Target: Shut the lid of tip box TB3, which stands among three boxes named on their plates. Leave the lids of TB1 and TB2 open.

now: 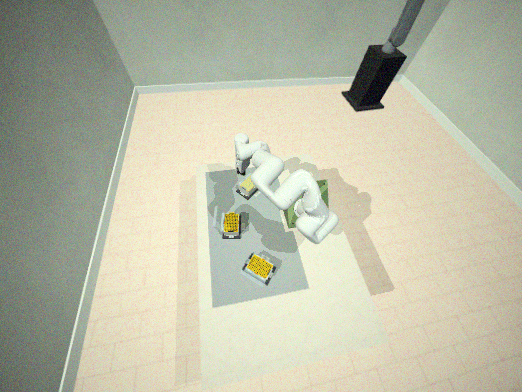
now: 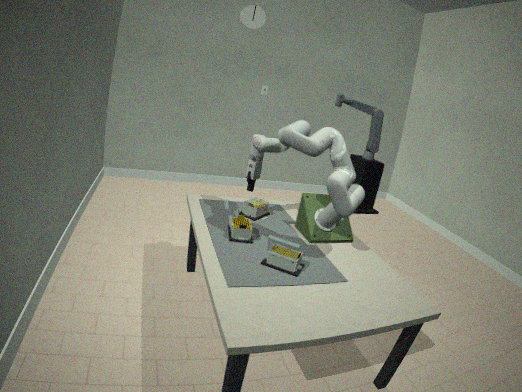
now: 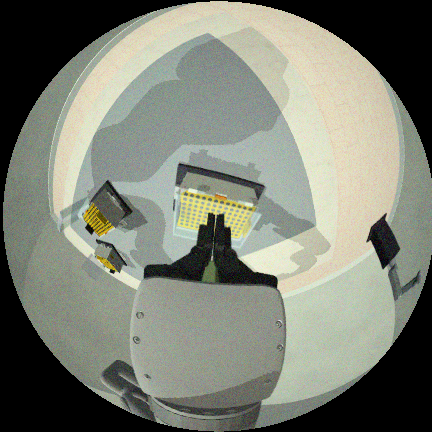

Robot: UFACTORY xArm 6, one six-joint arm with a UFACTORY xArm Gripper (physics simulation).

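Where they show: gripper, between the fingertips: [image 1: 242,174] [image 2: 250,190] [image 3: 214,222]; arm's base, origin of its link: [image 2: 324,220].
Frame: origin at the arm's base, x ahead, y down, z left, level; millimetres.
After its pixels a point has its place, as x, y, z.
A tip box [image 1: 244,193] @[316, 68, -221] [image 2: 257,214] @[281, 64, -207] [image 3: 225,188] @[292, 52, -305] with yellow tips stands at the mat's far end. Its clear lid [image 1: 247,185] @[291, 11, -241] [image 2: 256,202] @[283, 10, -244] [image 3: 182,231] @[290, 10, -218] lies over the tips, which look paler through it; I cannot tell whether it is fully flush. My gripper [image 1: 241,172] @[308, -33, -302] [image 2: 250,189] @[308, -33, -302] [image 3: 214,222] @[308, -33, -302] is shut and empty, above and beside this box. A second box [image 1: 231,223] [image 2: 241,230] @[455, 37, 38] [image 3: 106,212] @[419, 38, -77] has its clear lid open, as has a third box [image 1: 260,266] [image 2: 283,257] @[376, 19, 308] [image 3: 110,256] @[338, 49, 196] nearest the front. The name plates are unreadable.
The boxes stand on a grey mat [image 1: 225,295] @[538, 88, 341] [image 2: 240,277] @[545, 88, 328] on a pale table [image 1: 300,320] @[204, 91, 541] [image 2: 320,310] @[331, 91, 562]. The arm's green base [image 1: 325,187] @[-151, -71, -70] [image 2: 306,212] @[99, -27, -34] stands to the right. A black pedestal [image 1: 375,75] [image 2: 367,185] [image 3: 385,242] with another arm stands beyond the table.
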